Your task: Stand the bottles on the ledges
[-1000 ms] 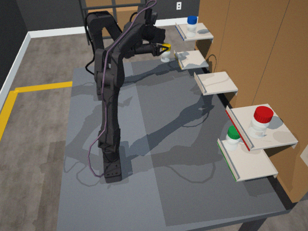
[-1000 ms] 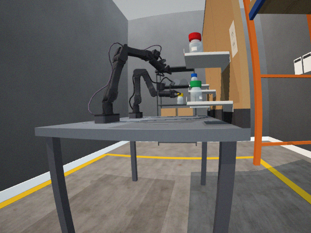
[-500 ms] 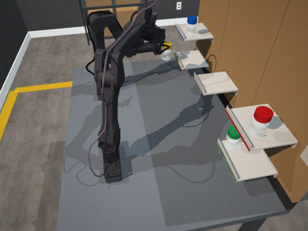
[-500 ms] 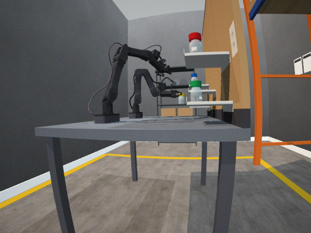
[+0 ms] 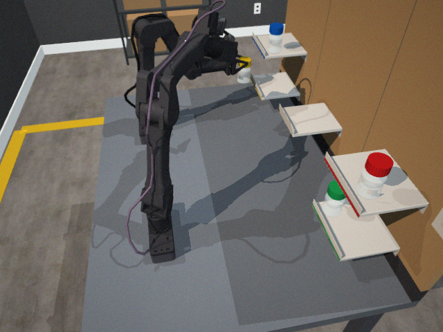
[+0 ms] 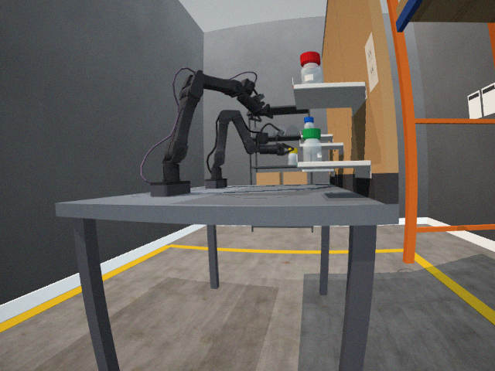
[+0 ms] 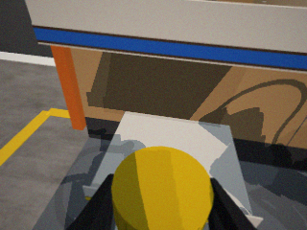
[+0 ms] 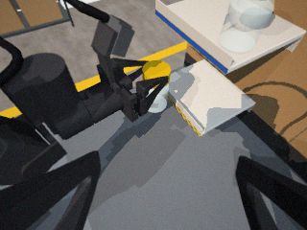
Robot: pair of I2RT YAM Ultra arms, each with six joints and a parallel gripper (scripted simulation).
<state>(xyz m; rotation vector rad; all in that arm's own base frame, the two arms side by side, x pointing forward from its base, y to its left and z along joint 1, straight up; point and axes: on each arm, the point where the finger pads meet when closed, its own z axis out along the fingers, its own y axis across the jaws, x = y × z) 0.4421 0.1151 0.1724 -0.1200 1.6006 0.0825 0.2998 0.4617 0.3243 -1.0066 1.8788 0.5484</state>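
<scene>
The blue-capped bottle is 12 cm above my left hand, 10 cm ahead of it and 8 cm to the right of it. Round my left hand: green-capped bottle: 75 cm to the right, 8 cm below, 7 cm ahead; then brown wall: 43 cm to the right, 23 cm ahead, 23 cm above; then yellow-capped bottle: 5 cm below.
</scene>
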